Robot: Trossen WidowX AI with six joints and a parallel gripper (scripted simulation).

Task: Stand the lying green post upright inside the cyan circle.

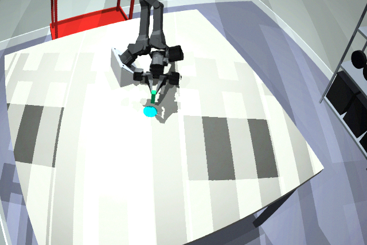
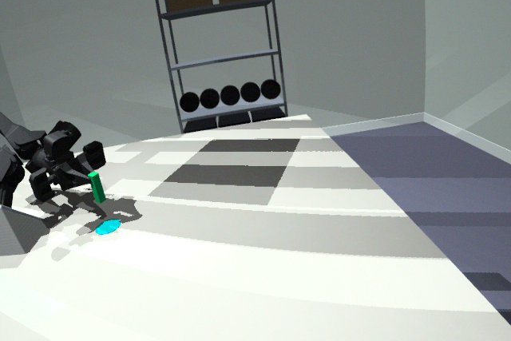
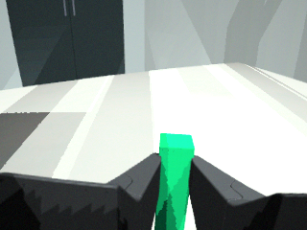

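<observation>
Right now the cyan circle is 1 cm behind my gripper tip and 12 cm below it. From my gripper tip the other things lie so: green post: 2 cm below.
</observation>
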